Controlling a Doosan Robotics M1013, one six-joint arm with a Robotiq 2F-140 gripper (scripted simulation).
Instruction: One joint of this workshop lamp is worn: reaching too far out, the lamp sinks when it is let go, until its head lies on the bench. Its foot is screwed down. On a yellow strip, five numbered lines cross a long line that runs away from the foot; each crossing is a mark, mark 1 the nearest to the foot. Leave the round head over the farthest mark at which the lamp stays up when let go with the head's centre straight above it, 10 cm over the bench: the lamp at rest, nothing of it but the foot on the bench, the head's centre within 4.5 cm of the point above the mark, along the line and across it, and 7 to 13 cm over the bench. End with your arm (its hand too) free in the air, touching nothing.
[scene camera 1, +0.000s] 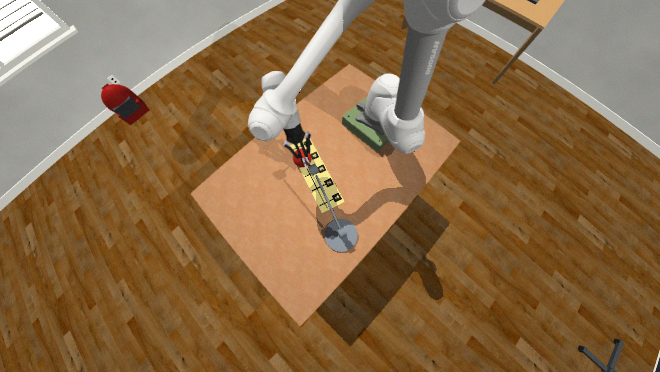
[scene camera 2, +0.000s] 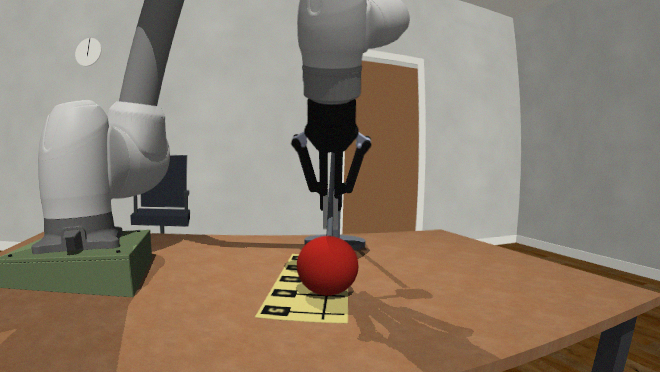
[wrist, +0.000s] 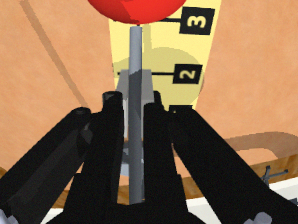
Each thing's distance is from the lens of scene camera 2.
my gripper (scene camera 2: 330, 224): 0.77 m
yellow strip (scene camera 2: 289, 299): 0.68 m
